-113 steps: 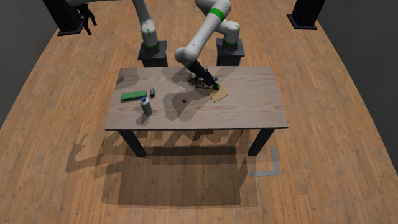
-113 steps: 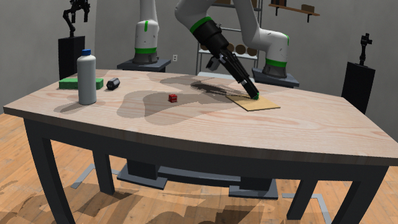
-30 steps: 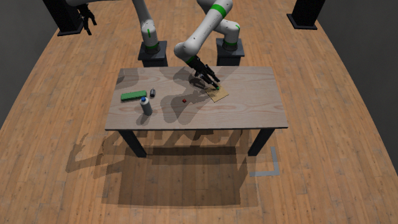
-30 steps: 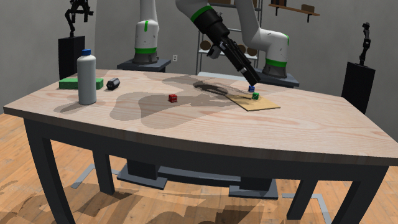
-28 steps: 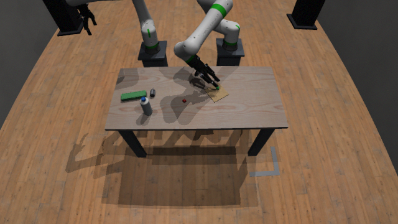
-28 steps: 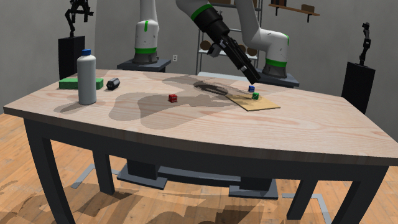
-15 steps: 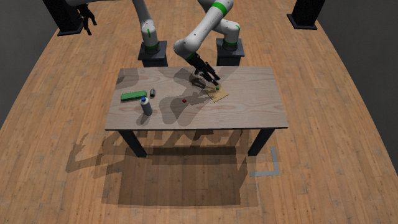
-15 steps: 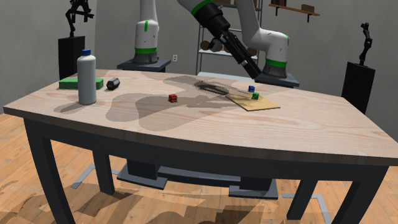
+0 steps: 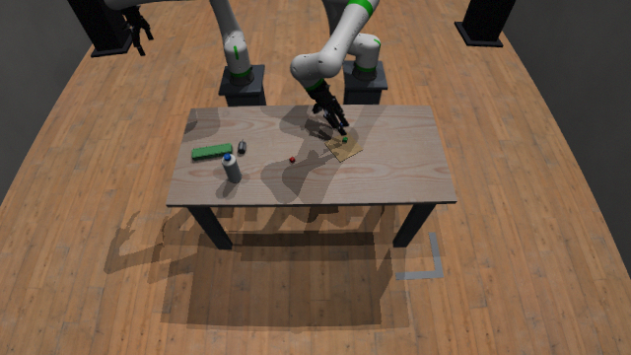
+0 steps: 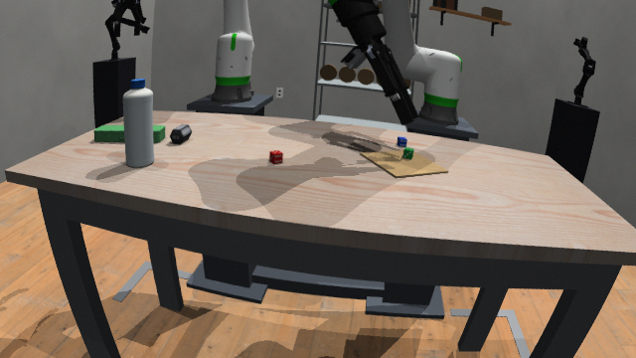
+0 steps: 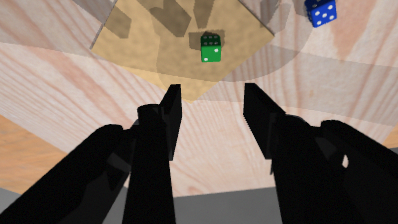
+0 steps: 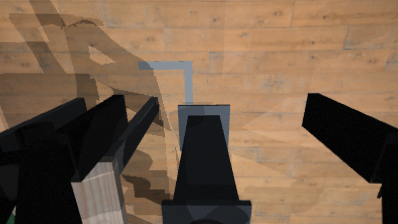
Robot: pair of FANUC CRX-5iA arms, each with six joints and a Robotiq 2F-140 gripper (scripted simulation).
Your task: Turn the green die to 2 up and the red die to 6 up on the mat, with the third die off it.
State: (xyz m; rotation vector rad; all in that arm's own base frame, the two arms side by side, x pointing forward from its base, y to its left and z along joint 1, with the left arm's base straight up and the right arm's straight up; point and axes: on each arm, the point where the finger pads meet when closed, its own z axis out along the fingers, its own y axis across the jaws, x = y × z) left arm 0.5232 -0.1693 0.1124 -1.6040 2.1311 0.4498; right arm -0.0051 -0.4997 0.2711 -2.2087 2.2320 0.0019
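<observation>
My left gripper is now 11 cm short of the red die, 25 cm to the left of it and 10 cm above it. Round my left hand: blue die: 10 cm behind, 1 cm to the left, 10 cm below; then green die: 1 cm ahead, 2 cm to the left, 10 cm below; then tan mat: 4 cm ahead, 1 cm to the left, 11 cm below.
</observation>
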